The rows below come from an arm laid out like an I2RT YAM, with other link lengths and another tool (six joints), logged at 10 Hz.
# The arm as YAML. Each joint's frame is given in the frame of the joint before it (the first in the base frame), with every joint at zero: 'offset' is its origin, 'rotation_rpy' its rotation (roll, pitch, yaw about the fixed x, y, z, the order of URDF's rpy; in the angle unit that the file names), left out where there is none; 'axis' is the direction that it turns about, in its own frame. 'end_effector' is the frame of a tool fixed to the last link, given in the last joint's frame.
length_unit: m
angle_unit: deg
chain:
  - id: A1
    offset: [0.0, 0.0, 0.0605]
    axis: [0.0, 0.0, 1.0]
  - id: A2
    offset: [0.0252, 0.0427, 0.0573]
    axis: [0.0, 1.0, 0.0]
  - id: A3
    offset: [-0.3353, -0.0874, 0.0]
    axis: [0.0, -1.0, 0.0]
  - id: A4
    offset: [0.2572, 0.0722, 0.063]
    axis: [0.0, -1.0, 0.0]
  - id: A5
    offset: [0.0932, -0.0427, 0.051]
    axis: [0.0, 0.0, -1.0]
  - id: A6
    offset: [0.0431, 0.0, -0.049]
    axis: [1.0, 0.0, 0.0]
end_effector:
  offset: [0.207, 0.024, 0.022]
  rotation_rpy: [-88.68, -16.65, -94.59]
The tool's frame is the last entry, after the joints.
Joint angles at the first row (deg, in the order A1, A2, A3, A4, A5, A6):
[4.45, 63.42, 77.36, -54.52, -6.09, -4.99]
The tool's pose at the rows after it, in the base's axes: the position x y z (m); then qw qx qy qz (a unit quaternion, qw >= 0):
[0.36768 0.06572 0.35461 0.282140 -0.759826 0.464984 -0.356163]
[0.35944 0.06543 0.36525 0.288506 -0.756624 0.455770 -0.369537]
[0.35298 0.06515 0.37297 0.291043 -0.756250 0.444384 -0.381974]
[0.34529 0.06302 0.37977 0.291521 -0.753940 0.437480 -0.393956]
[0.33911 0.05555 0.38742 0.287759 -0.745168 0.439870 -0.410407]
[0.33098 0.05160 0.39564 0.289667 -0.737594 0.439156 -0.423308]
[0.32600 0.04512 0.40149 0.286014 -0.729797 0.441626 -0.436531]
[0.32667 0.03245 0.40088 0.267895 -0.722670 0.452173 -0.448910]
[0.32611 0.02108 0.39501 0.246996 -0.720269 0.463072 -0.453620]
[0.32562 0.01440 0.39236 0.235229 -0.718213 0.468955 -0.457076]
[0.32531 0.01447 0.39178 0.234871 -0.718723 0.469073 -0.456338]
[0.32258 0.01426 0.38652 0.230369 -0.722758 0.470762 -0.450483]
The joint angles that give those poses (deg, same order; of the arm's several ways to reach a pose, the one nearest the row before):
[4.45, 60.73, 77.36, -54.24, -6.09, -5.02]
[4.45, 58.87, 77.36, -54.28, -6.11, -5.76]
[4.45, 57.47, 77.36, -54.28, -6.06, -6.98]
[4.45, 55.92, 77.36, -54.59, -5.65, -7.79]
[4.45, 54.30, 77.36, -54.72, -4.03, -7.79]
[4.45, 52.55, 77.36, -54.92, -3.27, -7.79]
[4.45, 51.31, 77.36, -54.98, -1.87, -7.79]
[4.45, 51.09, 77.36, -55.18, 1.04, -7.77]
[4.45, 51.16, 77.34, -56.09, 3.62, -7.77]
[4.45, 51.16, 77.32, -56.53, 5.13, -7.77]
[4.45, 51.16, 77.32, -56.64, 5.10, -7.77]
[4.45, 51.16, 77.32, -57.62, 5.10, -7.77]

